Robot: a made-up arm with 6 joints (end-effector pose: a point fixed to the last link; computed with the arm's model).
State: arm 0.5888 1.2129 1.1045 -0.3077 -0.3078 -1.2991
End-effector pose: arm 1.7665 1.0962 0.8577 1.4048 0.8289 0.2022
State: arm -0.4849 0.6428 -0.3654 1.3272 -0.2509 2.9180
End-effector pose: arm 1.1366 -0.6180 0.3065 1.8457 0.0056 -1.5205
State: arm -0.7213 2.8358 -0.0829 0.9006 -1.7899 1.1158
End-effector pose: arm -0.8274 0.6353 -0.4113 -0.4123 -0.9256 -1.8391
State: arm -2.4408 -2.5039 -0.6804 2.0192 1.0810 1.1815
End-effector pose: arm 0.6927 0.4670 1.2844 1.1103 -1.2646 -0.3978
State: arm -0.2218 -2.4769 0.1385 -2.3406 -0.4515 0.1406
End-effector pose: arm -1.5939 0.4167 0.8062 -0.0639 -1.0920 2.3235
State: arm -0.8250 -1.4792 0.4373 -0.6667 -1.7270 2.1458
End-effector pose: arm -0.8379 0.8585 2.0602 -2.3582 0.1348 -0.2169
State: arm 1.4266 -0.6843 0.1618 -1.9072 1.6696 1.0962
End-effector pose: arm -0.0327 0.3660 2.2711 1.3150 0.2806 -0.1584
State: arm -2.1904 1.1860 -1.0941 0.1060 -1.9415 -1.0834
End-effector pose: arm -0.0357 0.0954 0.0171 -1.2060 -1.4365 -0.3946
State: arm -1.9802 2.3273 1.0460 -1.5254 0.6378 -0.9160
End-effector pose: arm -0.3877 -0.8430 -1.1114 -0.8736 1.5532 1.8933
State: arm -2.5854 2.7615 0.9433 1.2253 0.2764 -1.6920
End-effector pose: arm -0.1200 -0.1036 -1.3490 2.3734 -0.0993 -1.8248
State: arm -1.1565 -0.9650 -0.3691 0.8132 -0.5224 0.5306
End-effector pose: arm 0.1352 -0.3947 2.0242 -1.0881 0.7735 -1.4494
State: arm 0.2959 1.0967 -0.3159 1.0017 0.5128 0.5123
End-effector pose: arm 0.9808 0.3210 -0.1752 -1.1515 0.4550 1.3241
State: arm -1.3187 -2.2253 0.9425 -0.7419 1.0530 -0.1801
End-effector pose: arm -0.5538 1.8107 0.2152 1.0450 1.9769 -1.7421
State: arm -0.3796 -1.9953 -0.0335 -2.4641 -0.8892 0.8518
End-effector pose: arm -1.1254 0.5218 1.6467 -0.2357 -1.3099 1.7394
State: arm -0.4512 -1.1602 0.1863 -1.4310 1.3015 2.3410
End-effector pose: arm -0.3733 0.1642 2.3022 0.0403 -0.7477 -1.9331
